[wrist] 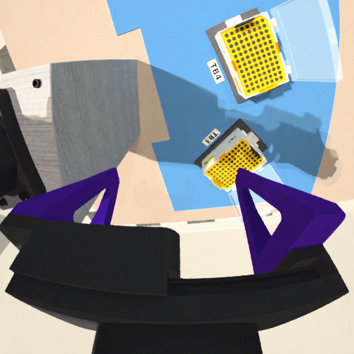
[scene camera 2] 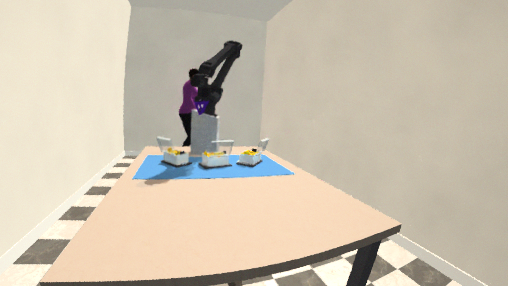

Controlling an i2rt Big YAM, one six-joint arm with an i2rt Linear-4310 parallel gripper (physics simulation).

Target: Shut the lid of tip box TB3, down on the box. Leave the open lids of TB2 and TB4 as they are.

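Frame: origin at the arm's base, x ahead, y left, z up, level; millimetres.
Where they show: gripper, between the fingertips: [scene camera 2: 201, 113]; arm's base, origin of its link: [scene camera 2: 207, 113].
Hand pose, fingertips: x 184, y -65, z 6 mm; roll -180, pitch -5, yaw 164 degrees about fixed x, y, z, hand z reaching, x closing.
Observation:
Each offset is from my fingertips to the top centre of the thing. Level surfaces: height alone.
TB3 [wrist: 234, 162], a white tip box with yellow tips, stands on the blue mat beyond the right fingertip in the wrist view. Its clear lid [wrist: 272, 176] is open, partly hidden by that finger. TB4 [wrist: 254, 57] stands above TB3 in that view, its clear lid [wrist: 312, 42] open. In the scene view three boxes have raised lids; the labels are unreadable, but by the layout the left box @(63 mm ahead, 138 mm right, 201 mm down) [scene camera 2: 176, 158] is TB3. The other boxes there are a middle one @(120 mm ahead, 60 mm left, 201 mm down) [scene camera 2: 215, 160] and a right one @(99 mm ahead, 265 mm left, 201 mm down) [scene camera 2: 249, 158]. My gripper [wrist: 176, 174] [scene camera 2: 201, 107] is open and empty, high above the mat.
The grey pedestal [wrist: 92, 112] [scene camera 2: 205, 132] stands behind the boxes in the scene view. The blue mat @(267 mm down) [scene camera 2: 240, 172] [wrist: 187, 192] lies on the wooden table @(270 mm down) [scene camera 2: 220, 215]. A person in purple [scene camera 2: 188, 97] is behind the arm. The arm's shadow crosses the mat.

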